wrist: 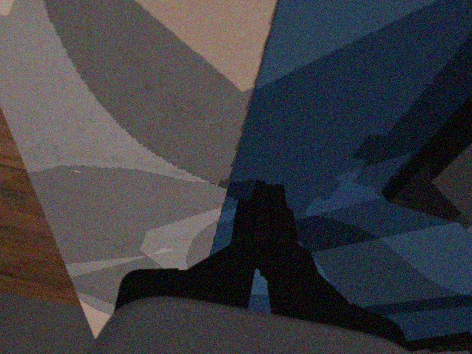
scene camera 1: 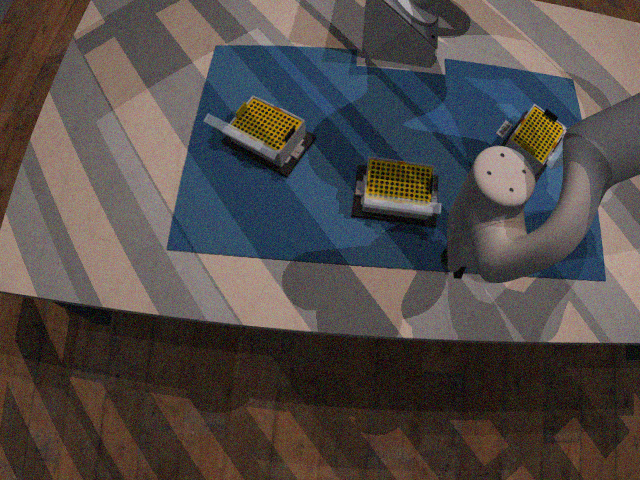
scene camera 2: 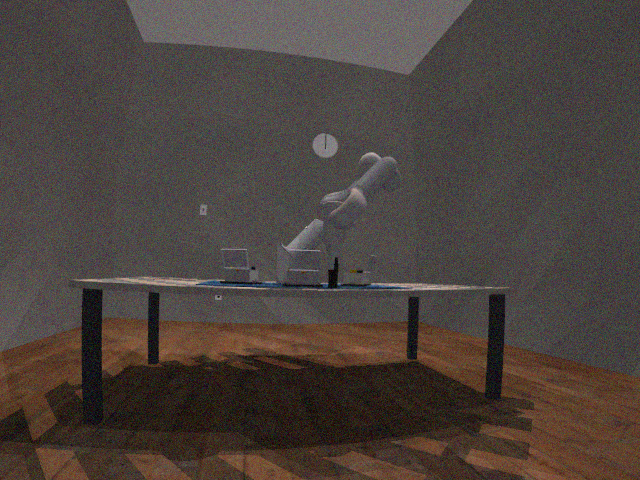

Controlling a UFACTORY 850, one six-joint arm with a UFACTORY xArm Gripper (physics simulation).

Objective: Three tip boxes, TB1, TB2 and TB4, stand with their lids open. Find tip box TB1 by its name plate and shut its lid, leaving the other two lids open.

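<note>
Three tip boxes with yellow tip racks stand on dark bases: a left box (scene camera 1: 266, 124) (scene camera 2: 236, 274), a middle box (scene camera 1: 399, 180) (scene camera 2: 303, 277) and a right box (scene camera 1: 539, 134) (scene camera 2: 357, 278). The left lid (scene camera 1: 241, 137) (scene camera 2: 235, 258), middle lid (scene camera 1: 400, 207) (scene camera 2: 305, 259) and right lid (scene camera 2: 373, 262) stand open. The name plates are too small to read, so I cannot tell which is TB1. My gripper (scene camera 1: 457, 272) (scene camera 2: 332, 285) (wrist: 262, 199) is shut and empty, low near the mat's front edge, to the right and front of the middle box. The arm partly hides the right box.
The blue mat (scene camera 1: 248, 217) (wrist: 310, 100) lies on the striped table (scene camera 1: 129, 227) (wrist: 165, 85). In the wrist view a dark base corner (wrist: 417, 182) shows at the right. The robot's base (scene camera 1: 395, 41) stands at the back. The table's front edge lies near the gripper.
</note>
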